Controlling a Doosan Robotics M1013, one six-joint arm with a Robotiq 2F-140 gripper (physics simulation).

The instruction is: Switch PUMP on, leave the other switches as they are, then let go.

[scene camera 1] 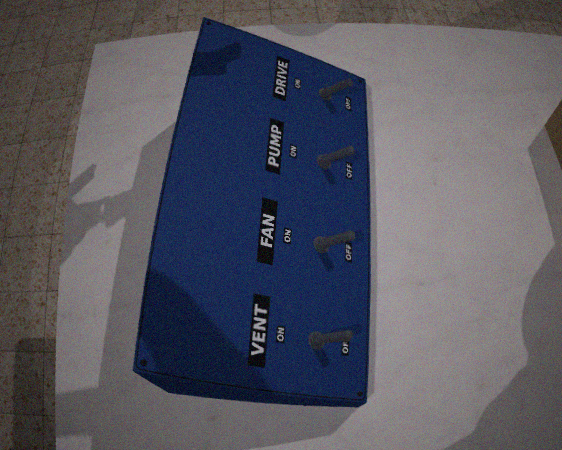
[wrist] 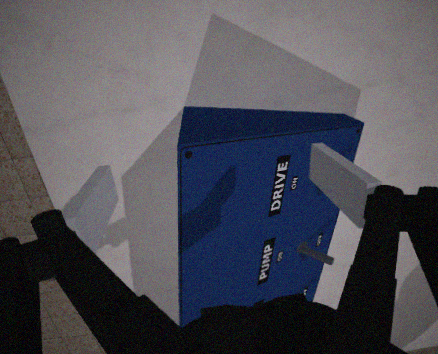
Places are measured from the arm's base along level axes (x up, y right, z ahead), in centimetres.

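Where they show: gripper, fingertip midpoint: (wrist: 214,171).
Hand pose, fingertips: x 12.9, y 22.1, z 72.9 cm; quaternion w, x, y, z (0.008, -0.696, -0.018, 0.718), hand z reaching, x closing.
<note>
Things, the pixels of their top centre, and the offset from my fingertips. "pt": a spot on its surface instead. Level surfaces: height alone.
- PUMP switch lever, top centre: (scene camera 1: 339,147) (wrist: 322,264) dx -10.7, dy -20.4, dz -15.5 cm
- DRIVE lever, surface spot: (scene camera 1: 336,90) pt dx -12.7, dy -9.0, dz -16.3 cm
- FAN lever, surface spot: (scene camera 1: 335,241) pt dx -12.2, dy -32.8, dz -14.2 cm
- VENT lever, surface spot: (scene camera 1: 331,338) pt dx -12.1, dy -44.5, dz -13.1 cm
- pale table, surface height: dx -23.8 cm
The PUMP switch lever (scene camera 1: 337,156) (wrist: 316,253) is a grey stick leaning to its OFF side. In the scene view the DRIVE lever (scene camera 1: 336,90), FAN lever (scene camera 1: 335,241) and VENT lever (scene camera 1: 331,338) also lean to OFF. The levers stand on a blue panel box (scene camera 1: 210,200) (wrist: 215,270). My gripper (wrist: 214,171) is wide open and empty. In the wrist view its right finger covers the DRIVE lever's place, and the PUMP lever shows below that finger. The left finger shows beyond the panel's left edge. The gripper itself does not show in the scene view.
The box stands on a pale table (scene camera 1: 440,200) (wrist: 100,100), with tiled floor (scene camera 1: 30,225) (wrist: 15,165) past its left edge. Shadows of the gripper fall on the panel's upper left and on the table to the left.
</note>
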